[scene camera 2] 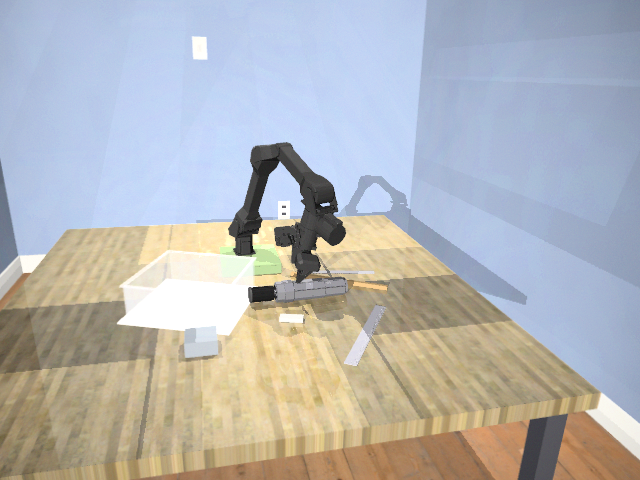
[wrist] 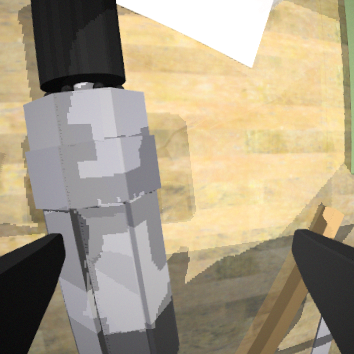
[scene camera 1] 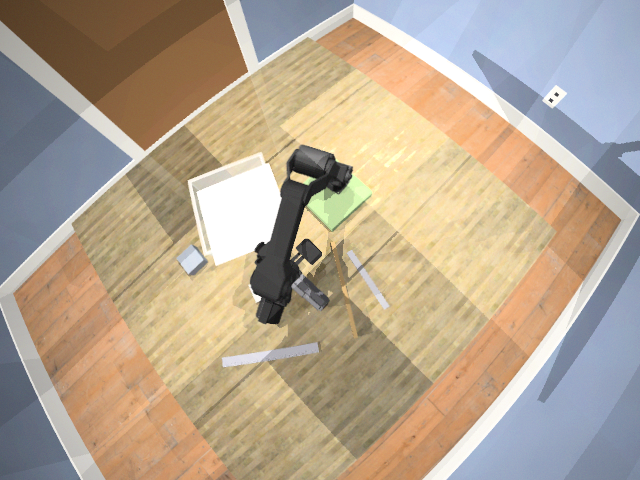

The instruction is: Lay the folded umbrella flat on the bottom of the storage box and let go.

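Where they show: gripper, fingertip midpoint: [scene camera 2: 295, 272] [wrist: 179, 243]; arm's base, origin of the base link: [scene camera 2: 244, 251] [scene camera 1: 337, 182].
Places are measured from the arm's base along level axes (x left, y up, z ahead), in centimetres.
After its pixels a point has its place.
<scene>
The folded umbrella, a grey faceted body with a black handle [scene camera 1: 310, 292] @[x 16.7, y 1.8, z 32.7 cm] [scene camera 2: 312, 290] @[x 11.6, y 0.1, z 35.3 cm] [wrist: 105, 225] @[x 7.4, y 2.2, z 32.5 cm], lies on the table outside the box, its handle end towards the box. The storage box [scene camera 1: 227, 169] @[x -29.6, y 5.4, z 20.4 cm] [scene camera 2: 206, 266] @[x -14.3, y 2.7, z 15.9 cm] has pale, see-through walls and a white bottom; a corner of its white bottom [wrist: 220, 25] @[x -2.4, y -2.4, z 23.9 cm] shows in the wrist view. My gripper [scene camera 2: 301, 276] @[x 8.3, y 3.6, z 29.9 cm] [wrist: 179, 243] @[x 8.3, y 3.6, z 29.9 cm] is open and empty, above the umbrella's body. In the wrist view the umbrella lies left of centre, between the fingertips, its left edge close to the left fingertip. The arm hides the fingers and the handle in scene camera 1.
A green slab [scene camera 1: 341, 209] @[x 7.1, y 0.0, z 6.6 cm] [scene camera 2: 266, 267] @[x 4.3, y -1.1, z 12.9 cm] is under the arm's base. A wooden stick [scene camera 1: 339, 263] @[x 17.3, y -2.1, z 20.2 cm] [scene camera 2: 369, 285] @[x 30.7, y -2.6, z 31.6 cm] [wrist: 277, 317] @[x 18.3, y -2.3, z 22.2 cm] and a thin pale strip [scene camera 1: 367, 279] @[x 27.1, y -3.1, z 18.4 cm] [scene camera 2: 351, 272] @[x 30.0, y -3.1, z 19.8 cm] lie beside the umbrella. A wider strip [scene camera 1: 271, 354] @[x 19.3, y -3.1, z 54.6 cm] [scene camera 2: 364, 335] @[x 17.5, y -3.1, z 56.7 cm], a grey block [scene camera 1: 191, 259] @[x -19.7, y 0.3, z 50.0 cm] [scene camera 2: 201, 342] @[x -20.5, y 0.1, z 53.5 cm] and a small white block [scene camera 2: 291, 318] @[x 2.8, y -2.3, z 44.7 cm] lie nearby.
</scene>
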